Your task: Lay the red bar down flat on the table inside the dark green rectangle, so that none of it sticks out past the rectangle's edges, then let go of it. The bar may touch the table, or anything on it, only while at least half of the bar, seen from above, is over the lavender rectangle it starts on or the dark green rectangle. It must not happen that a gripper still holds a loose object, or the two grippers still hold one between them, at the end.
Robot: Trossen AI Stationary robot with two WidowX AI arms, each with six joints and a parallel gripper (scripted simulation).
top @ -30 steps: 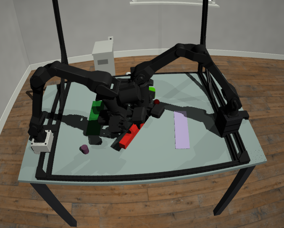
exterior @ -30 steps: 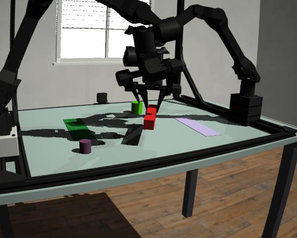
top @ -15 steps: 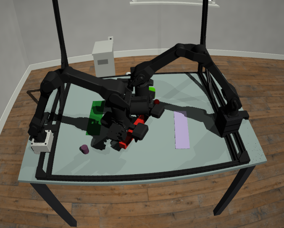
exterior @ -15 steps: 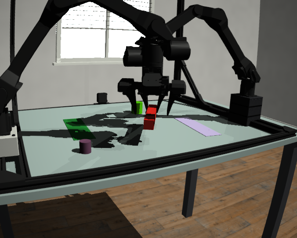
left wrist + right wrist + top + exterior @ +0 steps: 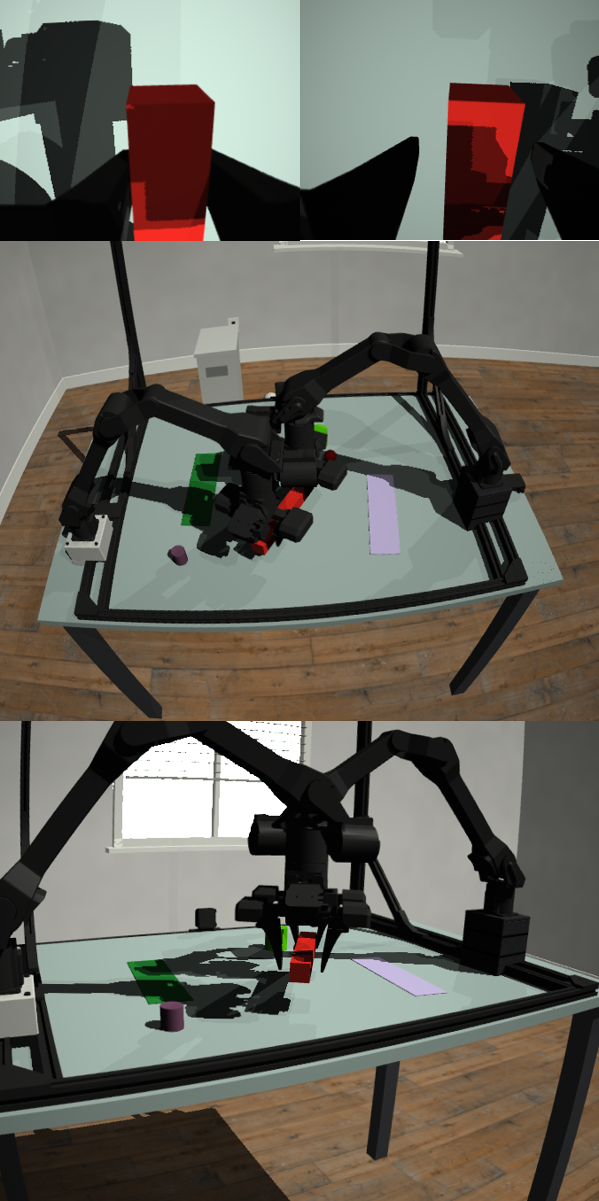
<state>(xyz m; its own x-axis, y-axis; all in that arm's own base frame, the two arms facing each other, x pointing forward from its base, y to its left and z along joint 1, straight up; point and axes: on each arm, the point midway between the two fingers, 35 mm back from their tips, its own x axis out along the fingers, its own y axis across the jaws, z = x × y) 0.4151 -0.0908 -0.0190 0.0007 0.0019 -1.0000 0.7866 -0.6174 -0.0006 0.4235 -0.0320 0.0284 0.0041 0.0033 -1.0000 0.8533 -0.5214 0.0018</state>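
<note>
The red bar lies 60 mm behind my right hand, 40 mm to the left of it and 30 mm below it. Round my right hand: purple cylinder: 10 mm behind, 190 mm to the right, 80 mm below; dark green rectangle: 240 mm behind, 150 mm to the right, 100 mm below; lavender rectangle: 100 mm behind, 270 mm to the left, 100 mm below.
My left hand is 60 mm short of the red bar, 40 mm to the left of it and 30 mm above it. Round my left hand: bright green cylinder (240 mm behind, 70 mm to the left, 70 mm below); dark red ball (170 mm behind, 90 mm to the left, 80 mm below); lavender rectangle (180 mm to the left, 100 mm below, 20 mm ahead).
</note>
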